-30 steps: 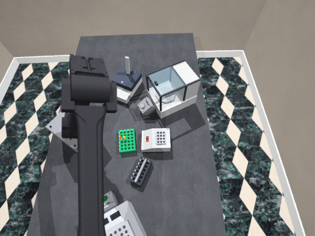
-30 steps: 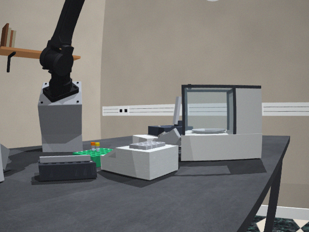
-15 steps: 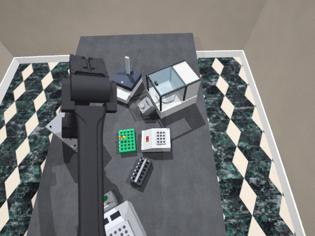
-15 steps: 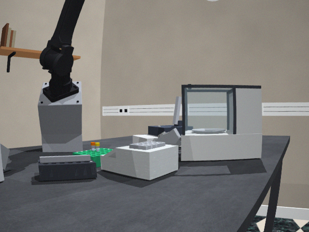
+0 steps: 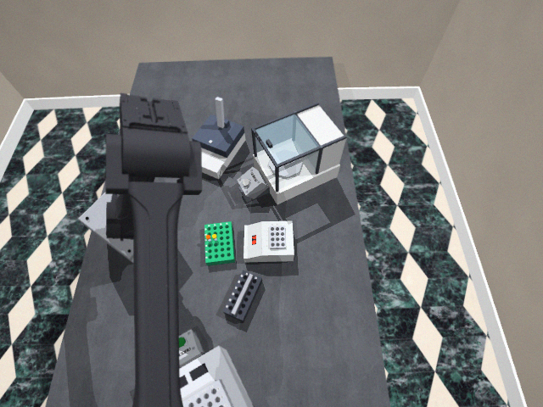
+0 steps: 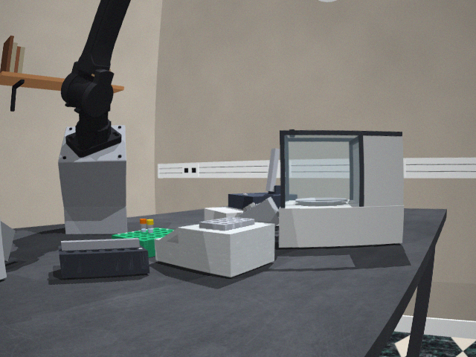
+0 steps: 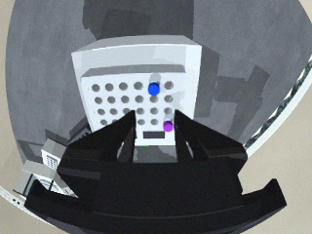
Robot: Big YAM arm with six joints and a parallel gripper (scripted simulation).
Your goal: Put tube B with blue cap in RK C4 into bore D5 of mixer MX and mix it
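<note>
The green start key is 190 mm to the left of my hand, 160 mm below it and 60 mm behind it. Also, from my hand: green rack RK: 480 mm to the left, 220 mm below, 40 mm ahead; then dark magnet block: 310 mm to the left, 210 mm below, 110 mm ahead; then tube B: 80 mm below.
</note>
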